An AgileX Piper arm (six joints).
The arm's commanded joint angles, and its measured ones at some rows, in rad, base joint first. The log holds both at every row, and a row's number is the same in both.
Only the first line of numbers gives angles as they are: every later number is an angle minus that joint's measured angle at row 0.
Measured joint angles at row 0:
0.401 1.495 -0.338 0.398 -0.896 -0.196
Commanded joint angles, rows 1 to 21:
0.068 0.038 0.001 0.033 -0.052 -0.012
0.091 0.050 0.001 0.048 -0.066 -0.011
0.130 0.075 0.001 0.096 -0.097 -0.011
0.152 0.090 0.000 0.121 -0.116 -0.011
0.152 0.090 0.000 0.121 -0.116 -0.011
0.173 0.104 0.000 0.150 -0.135 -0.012
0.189 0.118 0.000 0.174 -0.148 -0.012
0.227 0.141 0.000 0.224 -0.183 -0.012
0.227 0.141 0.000 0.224 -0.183 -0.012
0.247 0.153 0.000 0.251 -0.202 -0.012
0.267 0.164 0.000 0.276 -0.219 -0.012
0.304 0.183 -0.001 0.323 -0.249 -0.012
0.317 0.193 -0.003 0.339 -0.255 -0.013
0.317 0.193 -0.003 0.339 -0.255 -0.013
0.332 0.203 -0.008 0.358 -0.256 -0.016
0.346 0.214 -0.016 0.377 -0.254 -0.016
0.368 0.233 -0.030 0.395 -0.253 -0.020
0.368 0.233 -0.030 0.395 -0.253 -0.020
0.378 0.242 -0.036 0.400 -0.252 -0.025
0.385 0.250 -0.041 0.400 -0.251 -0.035
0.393 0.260 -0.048 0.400 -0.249 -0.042
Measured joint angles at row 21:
0.378 0.250 -0.033 0.394 -0.236 -0.021
